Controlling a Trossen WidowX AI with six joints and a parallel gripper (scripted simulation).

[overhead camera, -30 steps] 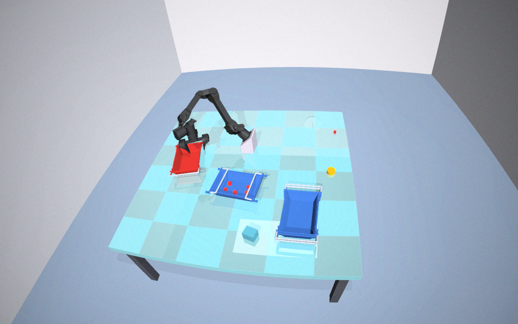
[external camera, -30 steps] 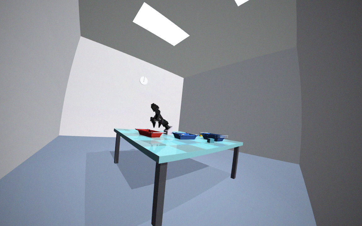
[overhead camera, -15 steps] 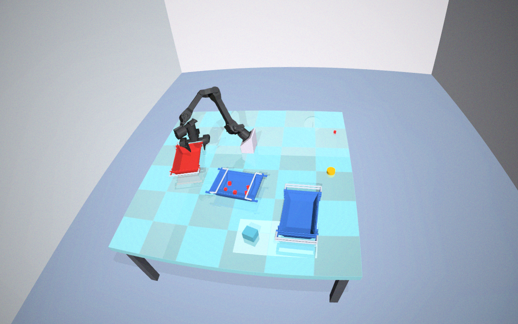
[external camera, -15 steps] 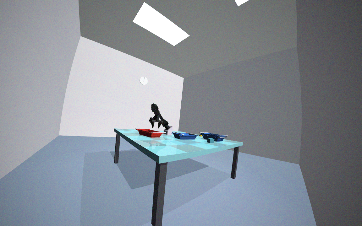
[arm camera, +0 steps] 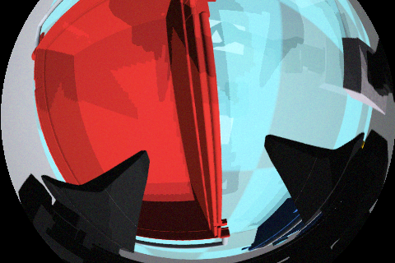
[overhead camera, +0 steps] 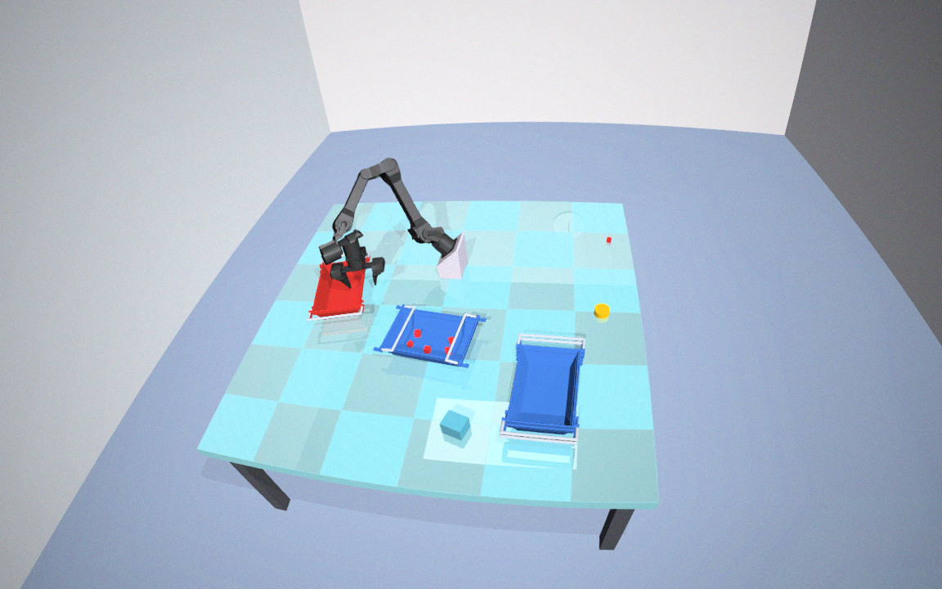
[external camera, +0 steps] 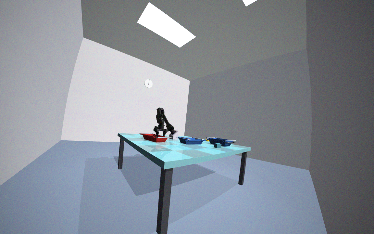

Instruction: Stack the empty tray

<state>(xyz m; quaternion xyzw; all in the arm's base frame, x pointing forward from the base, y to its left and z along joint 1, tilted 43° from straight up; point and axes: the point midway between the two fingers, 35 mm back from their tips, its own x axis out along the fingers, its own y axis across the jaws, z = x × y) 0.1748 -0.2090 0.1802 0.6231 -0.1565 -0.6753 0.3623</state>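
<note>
Now: gripper tip 2 cm short of the red tray, 8 cm to the left of it and 1 cm below it. From my gripper tip the other things lie so: yellow disc 1 cm behind, 81 cm to the left, 3 cm below; teal cube 47 cm ahead, 46 cm to the left, 1 cm below; small red block 40 cm behind, 83 cm to the left, 3 cm below.
</note>
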